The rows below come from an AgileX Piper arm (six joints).
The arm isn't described. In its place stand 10 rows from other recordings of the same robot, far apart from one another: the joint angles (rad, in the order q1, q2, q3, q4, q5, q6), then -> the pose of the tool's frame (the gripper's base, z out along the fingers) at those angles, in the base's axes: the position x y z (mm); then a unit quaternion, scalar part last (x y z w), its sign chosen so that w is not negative.
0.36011, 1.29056, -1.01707, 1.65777, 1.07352, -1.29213 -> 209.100 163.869 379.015 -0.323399 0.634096 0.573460 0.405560
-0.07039, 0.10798, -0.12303, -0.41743, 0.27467, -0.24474 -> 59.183 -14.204 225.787 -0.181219 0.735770 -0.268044 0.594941
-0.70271, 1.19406, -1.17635, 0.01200, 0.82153, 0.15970 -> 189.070 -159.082 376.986 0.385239 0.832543 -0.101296 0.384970
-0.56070, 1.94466, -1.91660, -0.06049, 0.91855, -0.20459 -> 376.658 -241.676 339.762 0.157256 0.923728 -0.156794 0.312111
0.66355, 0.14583, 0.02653, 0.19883, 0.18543, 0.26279 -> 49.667 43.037 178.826 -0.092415 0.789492 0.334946 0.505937
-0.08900, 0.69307, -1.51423, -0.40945, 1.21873, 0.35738 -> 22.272 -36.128 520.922 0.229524 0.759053 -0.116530 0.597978
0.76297, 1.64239, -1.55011, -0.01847, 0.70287, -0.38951 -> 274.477 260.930 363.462 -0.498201 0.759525 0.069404 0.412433
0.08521, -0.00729, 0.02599, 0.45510, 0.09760, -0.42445 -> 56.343 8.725 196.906 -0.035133 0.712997 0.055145 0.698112
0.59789, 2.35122, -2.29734, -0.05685, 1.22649, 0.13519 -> 423.905 282.809 242.386 -0.229410 0.954663 0.041027 0.185219
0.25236, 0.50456, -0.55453, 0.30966, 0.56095, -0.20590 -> 92.646 39.125 314.251 -0.125038 0.823065 0.152178 0.532702
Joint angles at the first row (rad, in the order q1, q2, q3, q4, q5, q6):
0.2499 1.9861 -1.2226 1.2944 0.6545 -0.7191
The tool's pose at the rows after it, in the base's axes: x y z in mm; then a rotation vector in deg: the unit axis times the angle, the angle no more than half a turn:
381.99 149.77 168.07 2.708 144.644 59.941
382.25 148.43 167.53 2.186 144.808 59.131
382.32 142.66 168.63 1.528 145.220 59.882
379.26 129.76 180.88 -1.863 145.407 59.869
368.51 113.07 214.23 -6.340 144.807 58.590
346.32 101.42 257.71 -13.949 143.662 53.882
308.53 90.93 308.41 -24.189 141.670 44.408
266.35 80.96 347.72 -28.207 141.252 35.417
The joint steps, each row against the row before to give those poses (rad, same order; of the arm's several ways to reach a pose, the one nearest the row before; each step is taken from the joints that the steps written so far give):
0.0000 0.0000 0.0000 -0.0077 -0.0362 -0.0001
-0.0022 0.0000 0.0000 -0.0124 -0.0036 -0.0003
-0.0185 -0.0029 0.0000 -0.0139 0.0300 -0.0009
-0.0366 -0.0359 0.0019 -0.0611 0.0576 0.0070
-0.0424 -0.0967 0.0000 -0.1114 0.0769 0.0549
-0.0192 -0.1374 0.0000 -0.1470 0.0724 0.0601
0.0009 -0.1824 0.0000 -0.1951 0.0798 0.0609
0.0140 -0.1683 -0.0001 -0.1812 0.0842 0.1099

